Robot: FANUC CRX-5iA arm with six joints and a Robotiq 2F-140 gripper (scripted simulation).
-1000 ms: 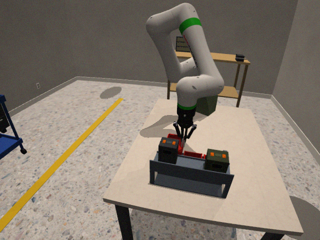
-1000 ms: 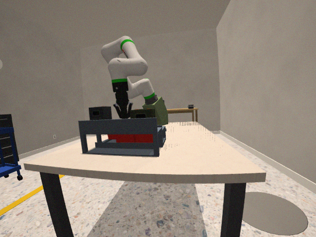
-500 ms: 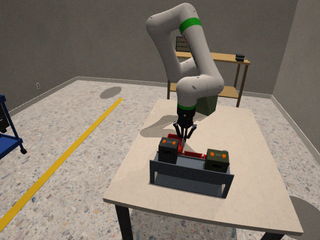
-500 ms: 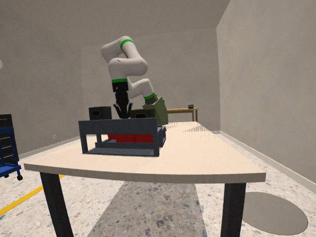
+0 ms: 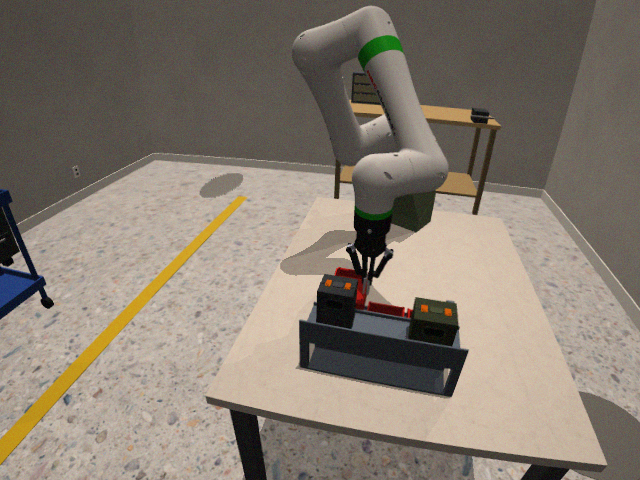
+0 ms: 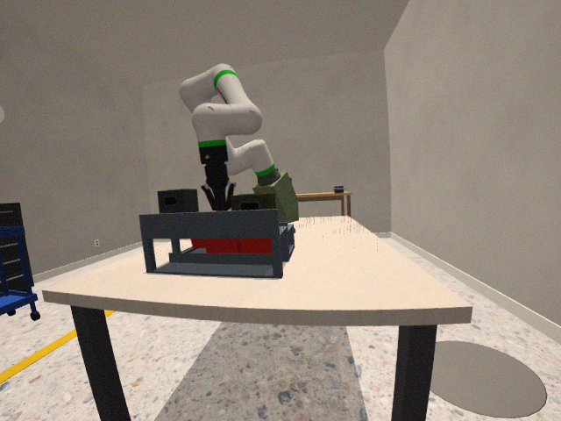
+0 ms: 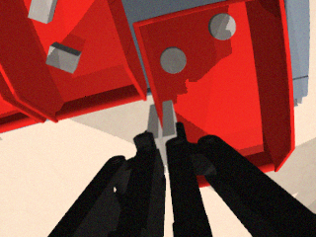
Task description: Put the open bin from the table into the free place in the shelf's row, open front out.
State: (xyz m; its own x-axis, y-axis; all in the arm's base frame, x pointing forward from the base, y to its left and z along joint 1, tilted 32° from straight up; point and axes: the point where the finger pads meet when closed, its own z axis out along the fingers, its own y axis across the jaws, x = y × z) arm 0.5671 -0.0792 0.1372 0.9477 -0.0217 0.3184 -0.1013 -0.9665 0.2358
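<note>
Now: the shelf floor 13 cm ahead of my hand, 5 cm to the left of it and 10 cm below it. The rest, counted from my hand: green box: 20 cm ahead, 16 cm to the left, 4 cm above; then black box: 17 cm ahead, 7 cm to the right, 5 cm above.
</note>
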